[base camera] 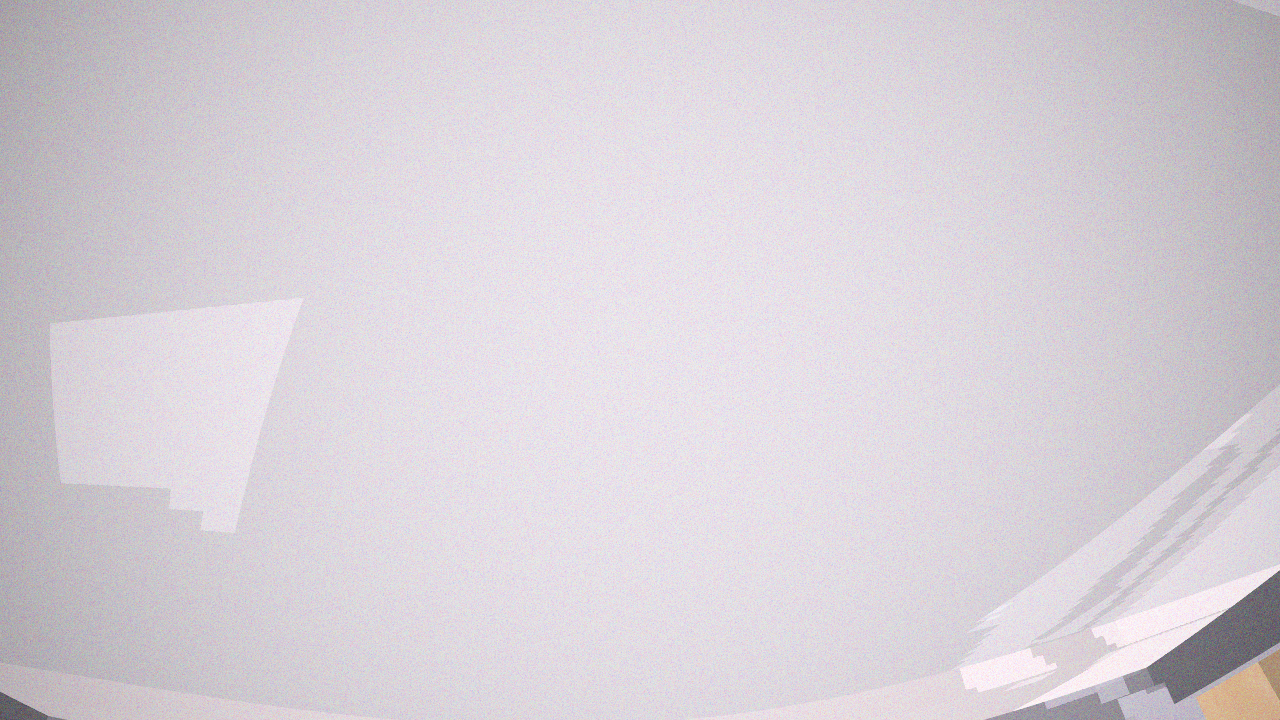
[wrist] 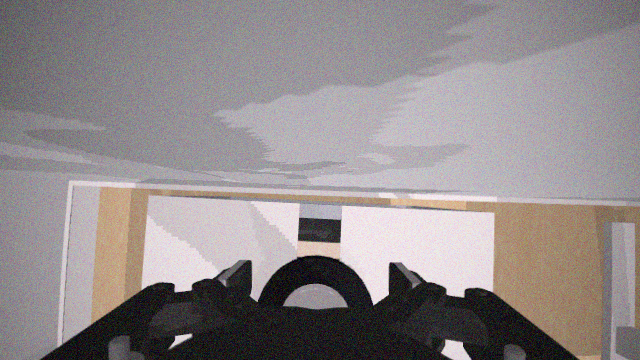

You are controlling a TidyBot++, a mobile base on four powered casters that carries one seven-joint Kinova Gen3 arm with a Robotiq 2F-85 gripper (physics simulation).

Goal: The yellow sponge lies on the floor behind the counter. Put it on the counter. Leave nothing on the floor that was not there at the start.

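Places are measured from the arm's base along level axes (x back, y right, z up), in millimetres.
Pixels of known places: gripper, fingertip midpoint: (wrist: 319,277).
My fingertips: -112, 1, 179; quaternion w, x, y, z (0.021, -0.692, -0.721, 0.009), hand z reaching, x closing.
Behind a point stands the place of what it marks, as x, y, z.
My gripper (wrist: 319,277) {-112, 1, 179} is open in the wrist view, with its two black fingers wide apart and no object between them. It hangs above the white top of my own base (wrist: 425,240) {-108, 150, -14}. The yellow sponge does not show in either view. I cannot make out the counter in either view.
A pale wall (base camera: 626,313) {-179, 11, -115} (wrist: 300,120) {-179, -6, 278} fills most of the base camera view and stands close along my base's front edge. Wood floor (wrist: 545,275) {43, 691, -396} shows beside my base. A grey upright piece (wrist: 607,285) {66, 886, -385} stands at the right edge of the wrist view.
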